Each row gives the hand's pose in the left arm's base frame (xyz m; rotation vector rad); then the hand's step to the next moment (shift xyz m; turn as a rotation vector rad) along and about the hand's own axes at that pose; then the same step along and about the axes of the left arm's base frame.
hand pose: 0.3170 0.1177 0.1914 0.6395 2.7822 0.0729
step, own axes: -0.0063 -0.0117 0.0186 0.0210 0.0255 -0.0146
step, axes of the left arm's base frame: 0.0058 -0.0135 -0.0175 -0.0115 0.0323 0.0113
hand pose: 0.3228 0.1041 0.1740 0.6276 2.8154 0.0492
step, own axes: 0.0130 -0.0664 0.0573 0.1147 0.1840 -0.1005
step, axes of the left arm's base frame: -0.0242 -0.0560 -0.0644 -0.0498 0.2174 0.0858
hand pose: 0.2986 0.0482 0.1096 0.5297 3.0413 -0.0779
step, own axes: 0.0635 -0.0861 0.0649 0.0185 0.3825 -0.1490
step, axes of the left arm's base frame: -0.0860 -0.0634 -0.0651 0.1057 0.3745 0.1320
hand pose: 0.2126 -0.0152 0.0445 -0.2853 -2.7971 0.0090
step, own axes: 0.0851 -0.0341 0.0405 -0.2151 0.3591 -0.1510
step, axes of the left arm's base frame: -0.0985 -0.0155 -0.0096 0.3181 0.3054 0.0596
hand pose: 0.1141 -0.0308 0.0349 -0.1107 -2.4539 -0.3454
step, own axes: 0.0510 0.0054 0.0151 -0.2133 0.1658 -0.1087
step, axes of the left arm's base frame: -0.0482 0.0090 0.0213 0.2597 0.1311 -0.0136
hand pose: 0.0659 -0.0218 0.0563 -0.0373 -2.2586 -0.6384
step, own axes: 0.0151 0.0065 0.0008 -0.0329 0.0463 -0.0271
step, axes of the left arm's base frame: -0.0097 0.0035 0.0128 0.0516 0.0336 0.0128
